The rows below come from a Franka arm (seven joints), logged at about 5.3 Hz.
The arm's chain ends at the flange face. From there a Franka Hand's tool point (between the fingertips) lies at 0.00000 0.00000 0.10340 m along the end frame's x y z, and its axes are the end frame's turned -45 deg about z.
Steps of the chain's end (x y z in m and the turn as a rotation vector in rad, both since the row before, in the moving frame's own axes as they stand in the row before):
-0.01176 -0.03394 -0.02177 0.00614 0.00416 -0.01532
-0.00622 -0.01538 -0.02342 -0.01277 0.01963 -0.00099
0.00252 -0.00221 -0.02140 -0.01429 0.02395 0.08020
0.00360 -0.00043 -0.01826 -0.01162 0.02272 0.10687
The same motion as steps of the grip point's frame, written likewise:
0.01644 -0.03247 -0.02177 0.00140 0.00728 -0.01532
0.00698 -0.01291 -0.02345 -0.02291 0.00485 -0.00099
0.00394 0.00304 -0.02144 -0.02704 0.00683 0.08020
0.00353 0.00479 -0.01829 -0.02428 0.00785 0.10687

